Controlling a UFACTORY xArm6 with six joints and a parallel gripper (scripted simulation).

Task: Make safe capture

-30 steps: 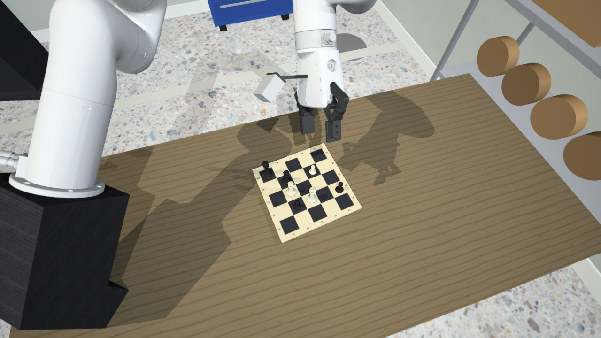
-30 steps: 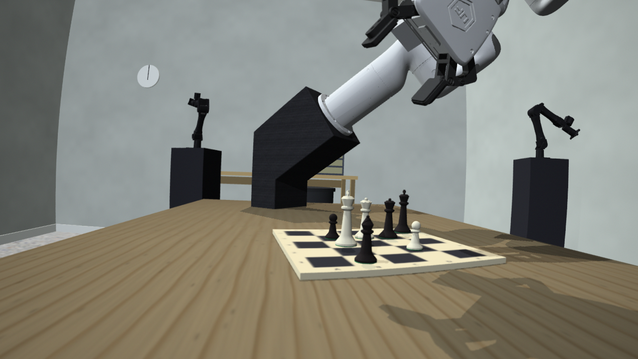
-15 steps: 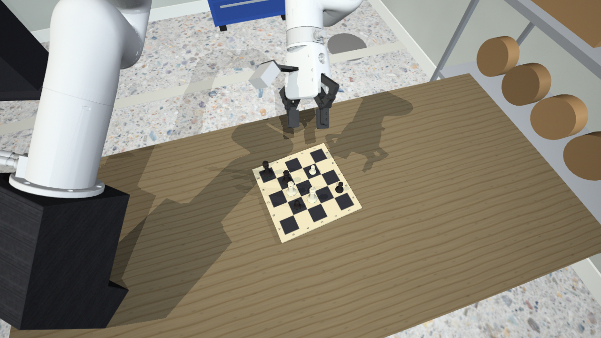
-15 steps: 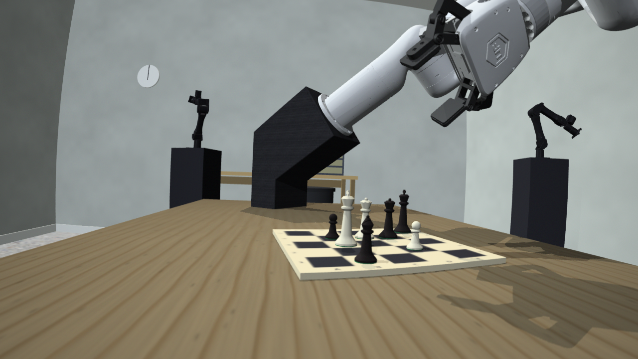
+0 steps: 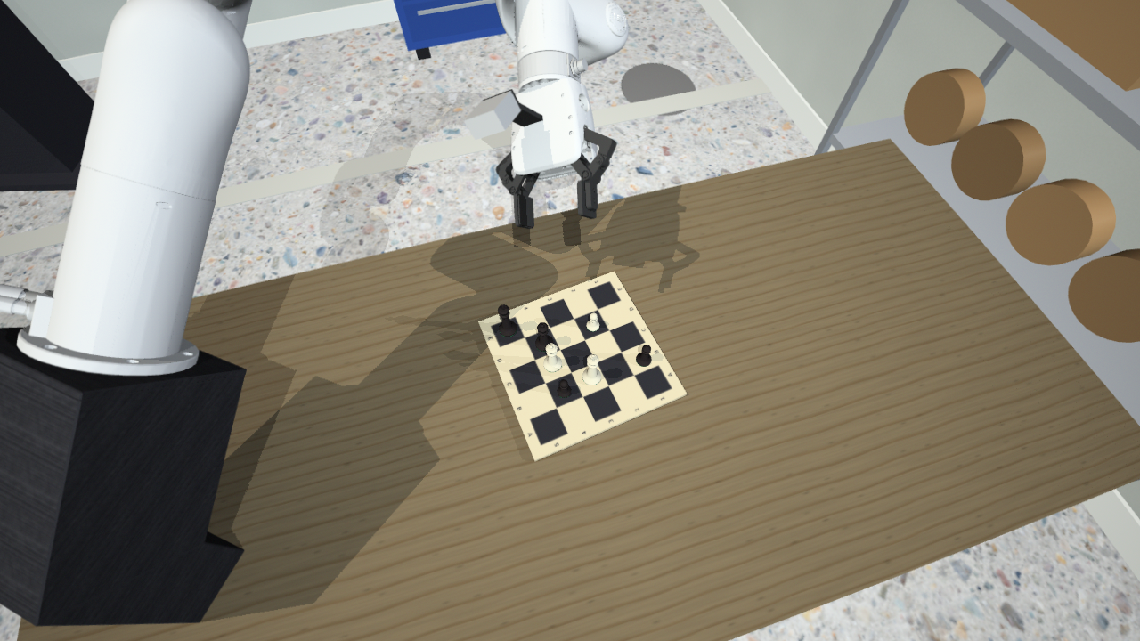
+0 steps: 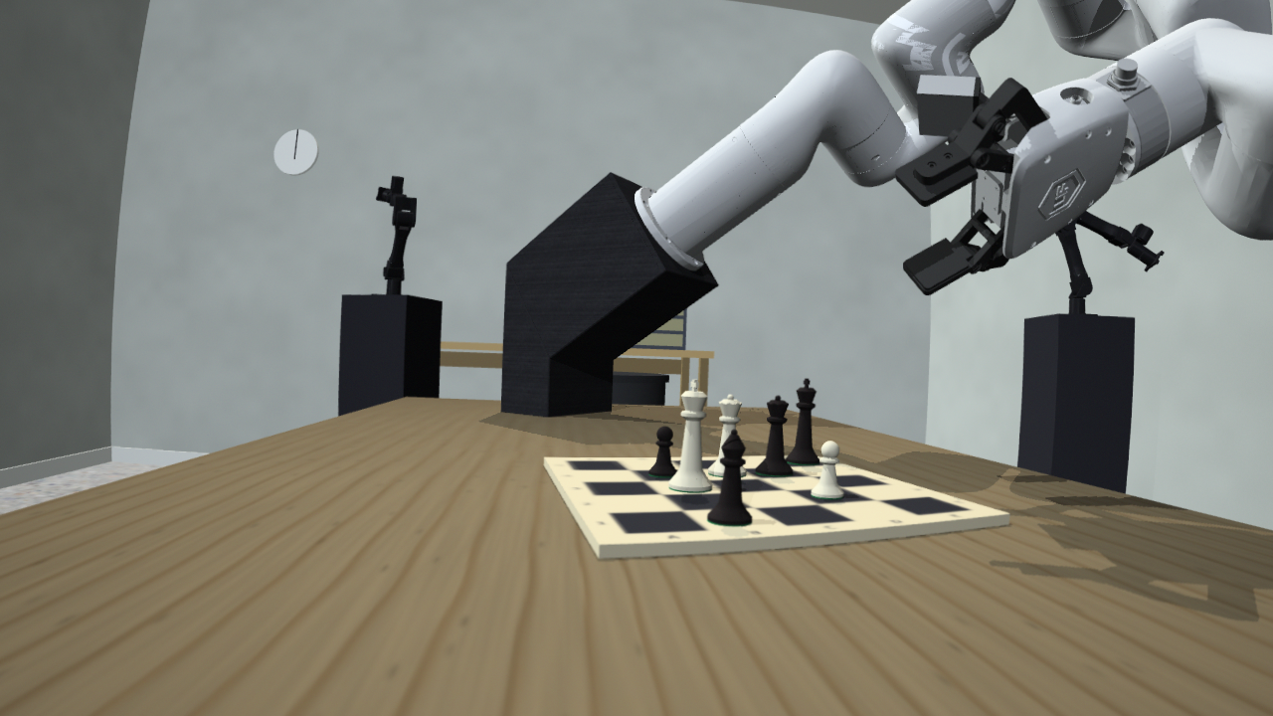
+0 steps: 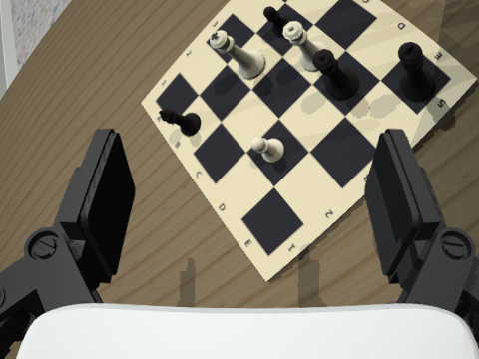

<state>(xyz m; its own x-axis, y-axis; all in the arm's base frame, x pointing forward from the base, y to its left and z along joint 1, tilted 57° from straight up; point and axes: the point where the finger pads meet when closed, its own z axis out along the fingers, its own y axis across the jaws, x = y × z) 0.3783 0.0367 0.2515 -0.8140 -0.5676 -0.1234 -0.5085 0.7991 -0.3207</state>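
Right now my hand is 16 cm to the left of the black pawn, 15 cm above it and 1 cm short of it. Round my hand: black queen 14 cm below, 9 cm to the right, 2 cm behind; black king 13 cm below, 7 cm to the right, 7 cm behind; white pawn 15 cm below, 6 cm to the right, 5 cm ahead.
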